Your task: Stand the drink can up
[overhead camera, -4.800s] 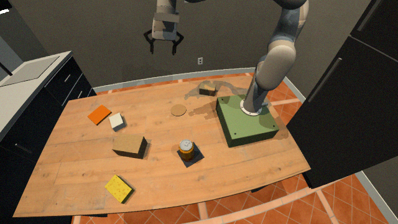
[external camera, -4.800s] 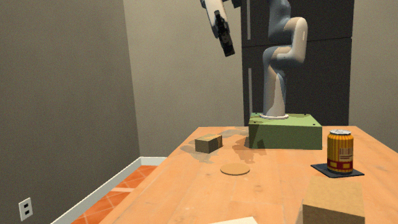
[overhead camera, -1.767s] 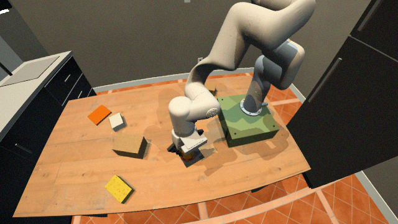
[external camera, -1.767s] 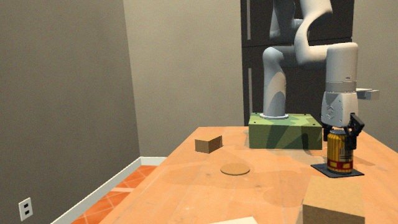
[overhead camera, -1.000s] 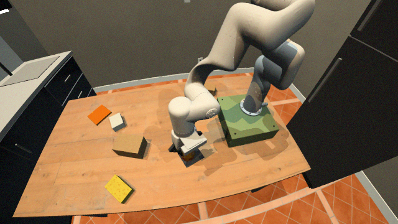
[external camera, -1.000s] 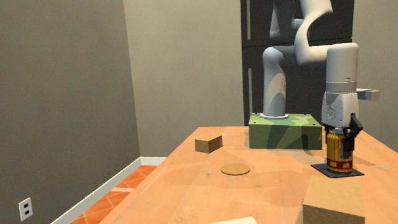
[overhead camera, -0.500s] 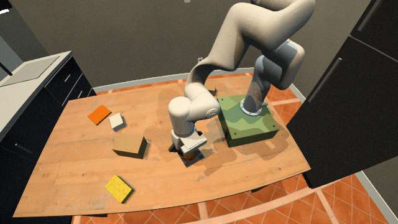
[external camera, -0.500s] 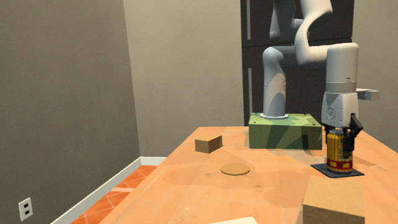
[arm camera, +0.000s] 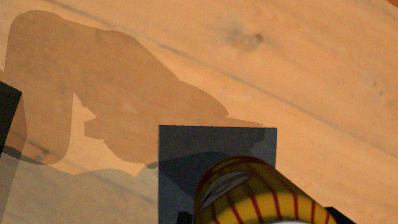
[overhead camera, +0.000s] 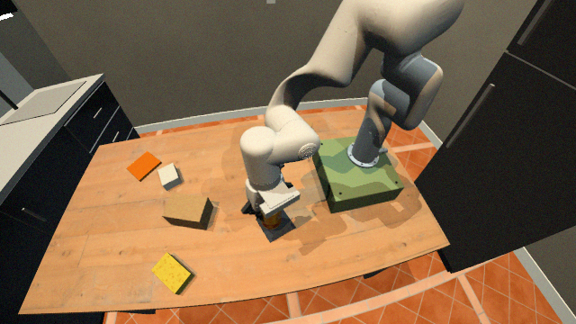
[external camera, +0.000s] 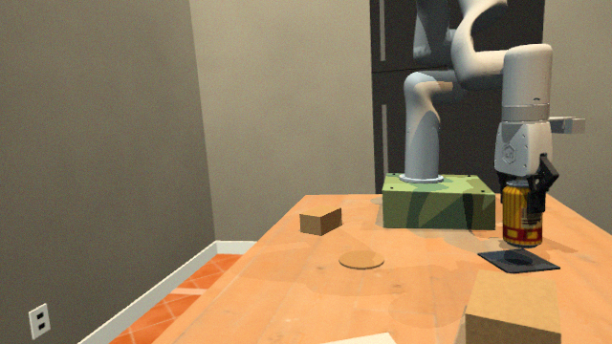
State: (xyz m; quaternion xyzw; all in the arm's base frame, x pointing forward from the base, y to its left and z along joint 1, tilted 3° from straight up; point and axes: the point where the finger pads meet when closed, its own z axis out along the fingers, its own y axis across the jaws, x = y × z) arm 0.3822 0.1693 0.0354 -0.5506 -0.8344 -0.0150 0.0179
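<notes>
My hand is 310 mm to the left of the round cork coaster, 130 mm above it and 20 mm short of it. The rest, counted from my hand: large brown box: 290 mm ahead, 90 mm below, 80 mm to the right; then drink can: 30 mm below; then dark square coaster: 130 mm below, 10 mm to the right, 10 mm behind.
</notes>
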